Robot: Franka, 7 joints.
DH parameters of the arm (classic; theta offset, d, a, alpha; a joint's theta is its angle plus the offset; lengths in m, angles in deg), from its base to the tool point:
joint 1: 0 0.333 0 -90
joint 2: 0 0 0 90
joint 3: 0 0.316 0.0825 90
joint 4: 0 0 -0.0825 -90
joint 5: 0 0.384 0 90
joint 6: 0 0 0.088 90
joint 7: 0 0.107 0 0
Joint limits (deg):
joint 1: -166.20..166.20
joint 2: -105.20..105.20
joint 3: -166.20..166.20
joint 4: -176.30..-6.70
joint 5: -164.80..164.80
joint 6: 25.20..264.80
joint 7: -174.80..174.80
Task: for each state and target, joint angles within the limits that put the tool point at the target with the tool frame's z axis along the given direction. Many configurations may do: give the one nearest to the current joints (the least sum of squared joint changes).
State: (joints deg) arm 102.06 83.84 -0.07 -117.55 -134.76 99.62 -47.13
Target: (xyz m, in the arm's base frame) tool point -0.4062 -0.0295 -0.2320 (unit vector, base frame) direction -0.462 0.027 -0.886
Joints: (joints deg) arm 126.59 102.61 34.12 -95.94 -164.80 143.79 -47.13
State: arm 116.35 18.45 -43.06 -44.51 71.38 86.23 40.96
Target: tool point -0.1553 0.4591 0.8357 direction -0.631 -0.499 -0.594
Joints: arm 111.87 18.68 -32.07 -40.46 82.50 40.21 40.96
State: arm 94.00 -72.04 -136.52 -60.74 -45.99 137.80 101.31
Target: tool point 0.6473 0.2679 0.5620 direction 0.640 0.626 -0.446
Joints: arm 144.73 -49.96 -100.06 -88.90 -57.43 160.28 101.31
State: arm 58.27 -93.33 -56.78 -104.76 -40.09 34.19 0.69
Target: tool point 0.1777 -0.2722 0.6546 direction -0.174 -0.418 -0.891
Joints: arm 51.58 -77.73 -29.04 -120.78 -71.08 37.50 0.69
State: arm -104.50 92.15 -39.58 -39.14 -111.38 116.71 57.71
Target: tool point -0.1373 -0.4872 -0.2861 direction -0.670 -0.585 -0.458
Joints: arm -85.31 102.68 -18.86 -67.07 -121.92 137.81 57.71
